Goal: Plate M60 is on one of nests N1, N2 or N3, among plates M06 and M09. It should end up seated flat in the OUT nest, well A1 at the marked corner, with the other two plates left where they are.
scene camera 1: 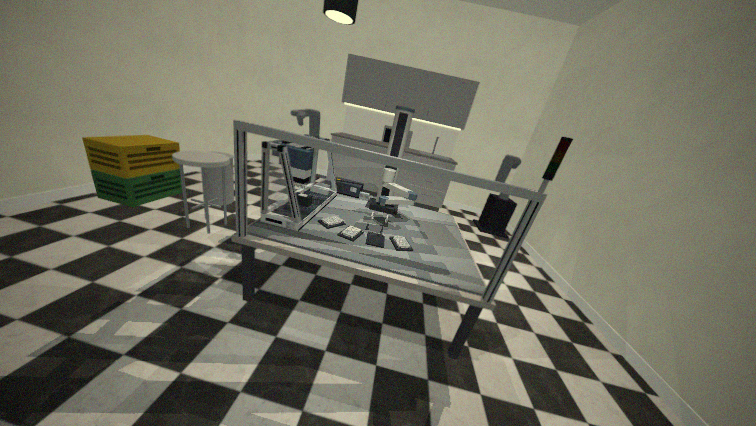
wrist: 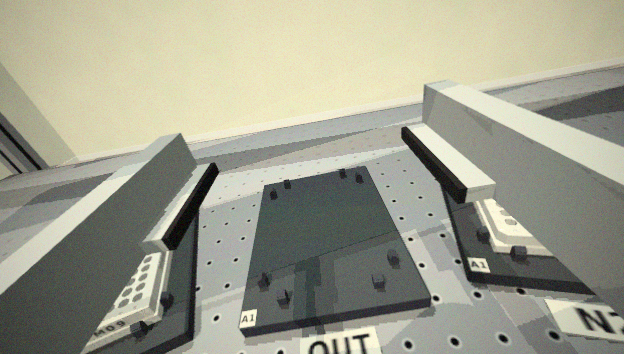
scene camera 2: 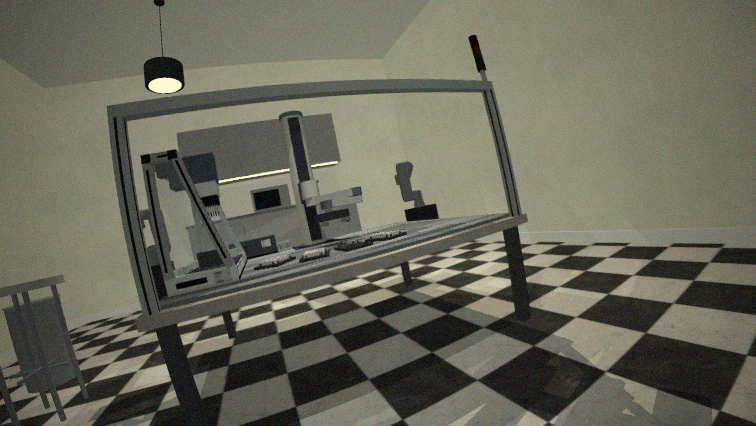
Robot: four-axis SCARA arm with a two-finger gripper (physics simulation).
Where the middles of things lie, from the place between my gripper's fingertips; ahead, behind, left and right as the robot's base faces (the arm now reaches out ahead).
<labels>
I see my gripper 60 mm short of the OUT nest (wrist: 326,249), 10 mm to the right of it and 110 mm above it. Round my hand: nest N2 (wrist: 481,264): 60 mm ahead, 160 mm to the right, 110 mm below.
</labels>
